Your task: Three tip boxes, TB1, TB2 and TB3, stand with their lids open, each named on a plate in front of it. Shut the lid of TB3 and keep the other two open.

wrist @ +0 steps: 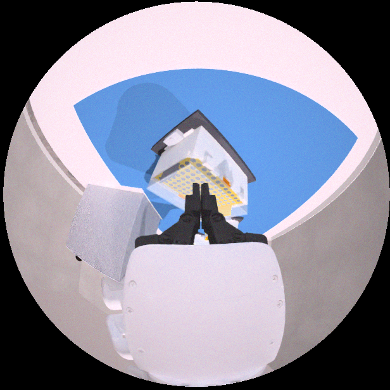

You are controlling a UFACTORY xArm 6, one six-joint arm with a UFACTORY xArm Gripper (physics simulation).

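A tip box with a yellow perforated tip rack point(185, 176) shows in the middle of the wrist view. Pale, partly see-through walls surround the rack, and a dark panel point(225, 142) lies along the far side. My gripper point(199, 192) is shut and empty. Its fingertips overlap the rack in the view; whether they touch it I cannot tell. A small white and yellow part point(201, 239) shows between the finger linkages, mostly hidden by my gripper. No name plate is readable, so I cannot tell which box this is. The other boxes cannot be made out clearly.
A large grey-white block point(102, 230) stands at the left, close to my gripper body. A blue mat point(290, 150) lies on the pale table point(200, 35). A dark shadow falls on the mat to the upper left of the box. The grey floor point(330, 280) shows beyond the table edge.
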